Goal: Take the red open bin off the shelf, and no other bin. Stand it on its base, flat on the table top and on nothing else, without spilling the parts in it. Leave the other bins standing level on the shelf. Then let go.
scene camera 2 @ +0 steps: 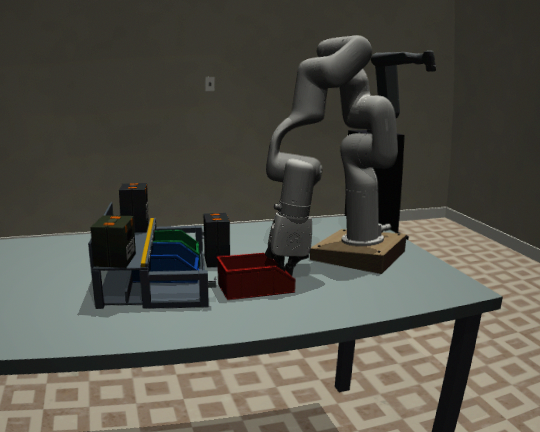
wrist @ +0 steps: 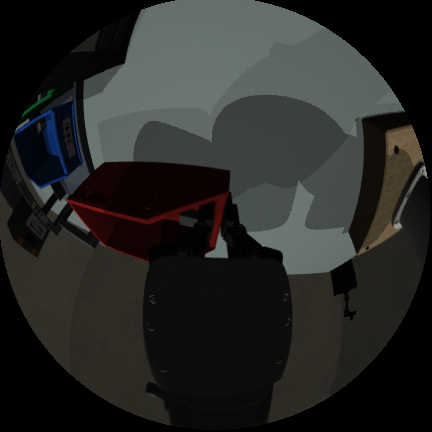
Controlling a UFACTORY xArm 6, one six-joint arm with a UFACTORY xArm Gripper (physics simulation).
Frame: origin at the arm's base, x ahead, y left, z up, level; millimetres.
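Seen in the pictures: gripper, fingertip midpoint: (wrist: pixel 217 199); arm's base, link origin: (scene camera 2: pixel 362 240).
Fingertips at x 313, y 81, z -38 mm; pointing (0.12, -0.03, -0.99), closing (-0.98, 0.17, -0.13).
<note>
Pixels of each thing's middle, then the offset from my fingertips to it. Level surfaces: height alone.
- red open bin, body centre: (wrist: pixel 146 216) (scene camera 2: pixel 255 274) dy +2, dx +80, dz +28 mm
- table top, surface height: dz -9 mm
- blue bin, body centre: (scene camera 2: pixel 165 262) dy -157, dx +262, dz +34 mm
- green bin, body centre: (scene camera 2: pixel 168 248) dy -261, dx +220, dz +34 mm
The red open bin (scene camera 2: pixel 250 282) (wrist: pixel 150 187) is off the shelf (scene camera 2: pixel 204 290) (wrist: pixel 79 112), close beside its open front. It looks upright and about level, low over the table top (scene camera 2: pixel 350 310) (wrist: pixel 200 55); whether its base touches the table I cannot tell. My gripper (scene camera 2: pixel 283 265) (wrist: pixel 217 199) points down and is shut on the bin's low front wall, one finger inside and one outside. The parts in the bin cannot be made out. A blue bin (scene camera 2: pixel 172 257) (wrist: pixel 64 145) and a green bin (scene camera 2: pixel 175 236) (wrist: pixel 45 101) stand on the shelf and look level.
Dark boxes stand on top of the shelf (scene camera 2: pixel 111 245), at its back (scene camera 2: pixel 133 205) and on the table beside it (scene camera 2: pixel 216 240). The wooden robot base (scene camera 2: pixel 350 254) (wrist: pixel 374 185) is to the right of the bin. The table's front edge (scene camera 2: pixel 300 338) lies toward the scene camera.
</note>
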